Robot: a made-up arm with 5 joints. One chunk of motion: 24 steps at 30 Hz.
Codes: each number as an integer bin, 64 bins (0 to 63) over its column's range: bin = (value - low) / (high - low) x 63, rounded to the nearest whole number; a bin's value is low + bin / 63 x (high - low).
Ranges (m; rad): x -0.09..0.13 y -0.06..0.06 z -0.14..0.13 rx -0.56..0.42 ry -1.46..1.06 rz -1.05..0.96
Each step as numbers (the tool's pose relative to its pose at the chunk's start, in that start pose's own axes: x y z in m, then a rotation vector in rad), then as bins.
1 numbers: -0.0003 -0.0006 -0.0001 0.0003 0.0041 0.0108
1 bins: 26 31 33 36 37 33
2 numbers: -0.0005 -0.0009 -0.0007 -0.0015 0.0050 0.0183
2 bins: 26 31 33 36 37 33
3 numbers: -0.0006 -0.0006 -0.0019 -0.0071 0.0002 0.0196
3 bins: 26 31 32 36 37 34
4 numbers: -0.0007 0.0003 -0.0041 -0.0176 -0.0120 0.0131
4 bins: 26 32 32 35 36 33
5 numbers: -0.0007 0.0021 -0.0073 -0.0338 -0.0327 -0.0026
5 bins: 26 33 31 34 36 33
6 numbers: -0.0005 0.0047 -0.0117 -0.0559 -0.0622 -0.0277
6 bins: 26 34 30 32 35 32
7 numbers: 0.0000 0.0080 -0.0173 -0.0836 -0.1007 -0.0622
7 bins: 26 36 29 31 34 31
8 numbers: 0.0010 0.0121 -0.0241 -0.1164 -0.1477 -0.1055
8 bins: 26 38 27 29 33 30
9 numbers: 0.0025 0.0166 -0.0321 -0.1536 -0.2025 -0.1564
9 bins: 26 40 25 26 31 28
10 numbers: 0.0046 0.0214 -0.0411 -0.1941 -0.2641 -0.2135
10 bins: 27 43 23 24 30 26
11 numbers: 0.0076 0.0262 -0.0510 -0.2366 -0.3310 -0.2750
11 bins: 28 45 21 21 28 24
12 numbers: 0.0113 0.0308 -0.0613 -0.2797 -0.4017 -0.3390
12 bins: 29 48 18 18 26 22
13 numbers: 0.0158 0.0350 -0.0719 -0.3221 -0.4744 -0.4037
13 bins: 30 50 16 15 25 20
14 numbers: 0.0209 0.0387 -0.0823 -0.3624 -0.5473 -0.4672
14 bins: 32 52 13 13 23 18
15 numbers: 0.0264 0.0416 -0.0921 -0.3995 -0.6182 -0.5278
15 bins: 33 53 11 10 21 16
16 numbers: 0.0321 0.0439 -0.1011 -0.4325 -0.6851 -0.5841
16 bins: 35 55 9 8 19 15
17 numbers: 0.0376 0.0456 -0.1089 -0.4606 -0.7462 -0.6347
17 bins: 37 55 7 6 18 13
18 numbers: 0.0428 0.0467 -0.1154 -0.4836 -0.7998 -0.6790
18 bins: 38 56 6 5 17 12
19 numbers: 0.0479 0.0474 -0.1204 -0.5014 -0.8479 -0.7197
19 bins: 39 56 5 4 15 10
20 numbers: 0.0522 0.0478 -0.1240 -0.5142 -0.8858 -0.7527
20 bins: 41 57 4 3 14 9
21 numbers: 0.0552 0.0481 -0.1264 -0.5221 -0.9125 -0.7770
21 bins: 42 57 3 2 14 9
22 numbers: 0.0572 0.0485 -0.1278 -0.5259 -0.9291 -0.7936
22 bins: 42 57 3 2 13 8
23 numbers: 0.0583 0.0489 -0.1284 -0.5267 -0.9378 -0.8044
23 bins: 42 57 3 2 13 8
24 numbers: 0.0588 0.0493 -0.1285 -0.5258 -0.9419 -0.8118
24 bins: 43 57 3 2 13 7
